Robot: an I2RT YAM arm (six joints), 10 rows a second.
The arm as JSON. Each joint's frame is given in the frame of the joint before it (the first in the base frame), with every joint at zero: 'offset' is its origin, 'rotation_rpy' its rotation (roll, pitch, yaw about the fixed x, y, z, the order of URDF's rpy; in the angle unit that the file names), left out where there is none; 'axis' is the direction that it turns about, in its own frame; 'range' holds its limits. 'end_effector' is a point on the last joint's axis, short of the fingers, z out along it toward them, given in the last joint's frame.
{
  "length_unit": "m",
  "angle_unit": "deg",
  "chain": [
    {
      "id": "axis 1",
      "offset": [
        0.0,
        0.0,
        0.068
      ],
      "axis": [
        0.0,
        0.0,
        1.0
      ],
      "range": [
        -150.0,
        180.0
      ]
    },
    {
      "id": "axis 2",
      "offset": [
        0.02,
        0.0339,
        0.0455
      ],
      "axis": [
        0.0,
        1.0,
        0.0
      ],
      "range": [
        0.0,
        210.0
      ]
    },
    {
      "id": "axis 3",
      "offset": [
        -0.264,
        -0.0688,
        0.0
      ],
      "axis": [
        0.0,
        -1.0,
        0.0
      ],
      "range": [
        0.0,
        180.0
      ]
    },
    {
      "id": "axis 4",
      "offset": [
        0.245,
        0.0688,
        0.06
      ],
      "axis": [
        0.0,
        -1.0,
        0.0
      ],
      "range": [
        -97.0,
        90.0
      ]
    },
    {
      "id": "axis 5",
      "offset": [
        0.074,
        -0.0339,
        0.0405
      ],
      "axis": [
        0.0,
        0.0,
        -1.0
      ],
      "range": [
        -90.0,
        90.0
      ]
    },
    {
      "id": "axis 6",
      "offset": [
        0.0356,
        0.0,
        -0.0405
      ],
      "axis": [
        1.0,
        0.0,
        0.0
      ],
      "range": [
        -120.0,
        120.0
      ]
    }
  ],
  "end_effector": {
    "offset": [
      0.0,
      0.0,
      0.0
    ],
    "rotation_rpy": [
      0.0,
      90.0,
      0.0
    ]
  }
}
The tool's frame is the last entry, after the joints.
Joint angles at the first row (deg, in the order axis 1, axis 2, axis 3, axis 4, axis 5, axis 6):
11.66, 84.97, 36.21, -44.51, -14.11, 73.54
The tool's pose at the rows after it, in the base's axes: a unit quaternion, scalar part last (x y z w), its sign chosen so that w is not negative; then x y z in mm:
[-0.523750 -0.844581 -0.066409 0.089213 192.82 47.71 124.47]
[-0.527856 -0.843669 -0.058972 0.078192 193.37 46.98 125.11]
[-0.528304 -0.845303 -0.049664 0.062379 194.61 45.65 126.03]
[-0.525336 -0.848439 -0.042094 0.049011 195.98 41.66 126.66]
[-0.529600 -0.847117 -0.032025 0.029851 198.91 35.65 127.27]
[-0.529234 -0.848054 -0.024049 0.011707 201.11 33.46 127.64]
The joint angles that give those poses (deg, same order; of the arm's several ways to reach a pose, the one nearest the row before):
11.66, 84.58, 36.23, -43.88, -12.58, 75.02
11.68, 84.36, 36.27, -43.75, -11.09, 75.57
11.59, 84.14, 36.40, -43.53, -9.06, 75.50
10.70, 83.96, 36.47, -43.40, -7.35, 74.17
9.28, 83.92, 36.64, -42.87, -5.02, 73.30
8.93, 83.85, 36.71, -42.06, -2.96, 72.88

